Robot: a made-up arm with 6 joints.
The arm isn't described. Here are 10 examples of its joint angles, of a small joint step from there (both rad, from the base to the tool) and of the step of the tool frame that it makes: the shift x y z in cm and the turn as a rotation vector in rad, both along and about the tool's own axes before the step.
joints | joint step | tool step
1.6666 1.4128 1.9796 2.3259 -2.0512 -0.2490 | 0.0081 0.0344 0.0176 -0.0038 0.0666 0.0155 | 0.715 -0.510 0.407 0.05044 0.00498 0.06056
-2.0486 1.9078 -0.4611 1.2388 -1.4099 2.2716 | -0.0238 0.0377 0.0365 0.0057 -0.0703 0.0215 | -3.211 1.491 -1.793 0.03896 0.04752 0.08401
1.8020 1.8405 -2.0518 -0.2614 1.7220 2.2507 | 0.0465 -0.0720 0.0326 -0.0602 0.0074 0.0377 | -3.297 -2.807 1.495 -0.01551 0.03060 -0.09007
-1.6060 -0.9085 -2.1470 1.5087 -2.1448 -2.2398 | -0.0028 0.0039 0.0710 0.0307 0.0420 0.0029 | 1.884 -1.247 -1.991 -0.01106 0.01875 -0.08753
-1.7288 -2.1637 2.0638 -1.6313 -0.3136 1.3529 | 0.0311 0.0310 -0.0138 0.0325 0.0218 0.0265 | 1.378 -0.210 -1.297 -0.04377 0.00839 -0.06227
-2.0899 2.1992 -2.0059 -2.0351 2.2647 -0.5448 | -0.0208 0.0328 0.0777 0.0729 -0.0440 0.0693 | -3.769 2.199 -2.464 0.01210 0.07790 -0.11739
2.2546 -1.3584 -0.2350 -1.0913 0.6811 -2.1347 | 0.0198 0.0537 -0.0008 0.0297 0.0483 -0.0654 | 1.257 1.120 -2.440 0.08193 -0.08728 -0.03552
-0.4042 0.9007 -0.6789 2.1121 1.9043 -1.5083 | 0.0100 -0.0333 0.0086 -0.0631 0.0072 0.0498 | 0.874 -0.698 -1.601 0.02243 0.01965 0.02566
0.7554 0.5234 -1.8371 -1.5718 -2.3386 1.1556 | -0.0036 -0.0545 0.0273 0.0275 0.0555 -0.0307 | 3.926 -0.715 0.241 -0.04827 -0.11073 0.05744
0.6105 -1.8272 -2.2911 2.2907 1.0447 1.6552 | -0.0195 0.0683 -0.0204 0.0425 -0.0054 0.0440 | 0.047 1.441 1.240 -0.03509 0.02430 0.00435
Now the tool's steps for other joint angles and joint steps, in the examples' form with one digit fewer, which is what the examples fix.
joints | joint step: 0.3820 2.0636 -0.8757 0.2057 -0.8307 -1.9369 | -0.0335 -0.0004 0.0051 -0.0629 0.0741 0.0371
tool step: 0.89 -0.80 -0.63 0.0499 0.1123 -0.0604
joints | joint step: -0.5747 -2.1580 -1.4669 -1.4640 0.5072 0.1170 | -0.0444 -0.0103 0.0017 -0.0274 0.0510 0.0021
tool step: -0.52 0.90 0.33 -0.0118 -0.0273 0.0834
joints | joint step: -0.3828 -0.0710 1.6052 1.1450 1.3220 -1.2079 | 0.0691 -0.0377 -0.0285 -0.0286 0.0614 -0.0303
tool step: -6.25 2.12 1.17 0.0460 -0.0764 -0.0869
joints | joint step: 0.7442 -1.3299 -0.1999 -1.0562 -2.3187 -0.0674 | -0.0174 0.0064 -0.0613 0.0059 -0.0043 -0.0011
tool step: 0.48 1.11 1.37 0.0524 0.0209 -0.0274
